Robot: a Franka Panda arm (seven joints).
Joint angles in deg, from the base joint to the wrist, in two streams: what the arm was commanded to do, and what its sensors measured. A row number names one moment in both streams.
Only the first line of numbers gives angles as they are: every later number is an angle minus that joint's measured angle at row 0.
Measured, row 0:
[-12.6 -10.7 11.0 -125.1 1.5 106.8 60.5]
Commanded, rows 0 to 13:
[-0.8 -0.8 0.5 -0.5 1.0 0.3 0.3]
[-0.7 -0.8 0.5 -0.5 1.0 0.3 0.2]
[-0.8 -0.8 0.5 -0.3 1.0 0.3 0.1]
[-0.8 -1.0 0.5 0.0 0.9 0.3 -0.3]
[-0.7 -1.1 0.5 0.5 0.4 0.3 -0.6]
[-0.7 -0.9 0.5 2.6 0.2 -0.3 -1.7]
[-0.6 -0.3 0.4 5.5 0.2 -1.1 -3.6]
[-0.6 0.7 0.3 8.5 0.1 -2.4 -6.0]
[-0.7 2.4 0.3 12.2 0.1 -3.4 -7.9]
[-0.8 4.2 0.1 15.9 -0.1 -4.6 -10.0]
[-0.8 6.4 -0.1 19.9 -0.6 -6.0 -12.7]
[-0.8 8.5 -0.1 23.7 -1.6 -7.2 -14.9]
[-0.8 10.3 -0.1 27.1 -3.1 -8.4 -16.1]
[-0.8 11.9 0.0 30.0 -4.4 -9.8 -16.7]
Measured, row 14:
[-0.3 4.1 -0.3 18.1 -1.0 -4.8 -12.8]
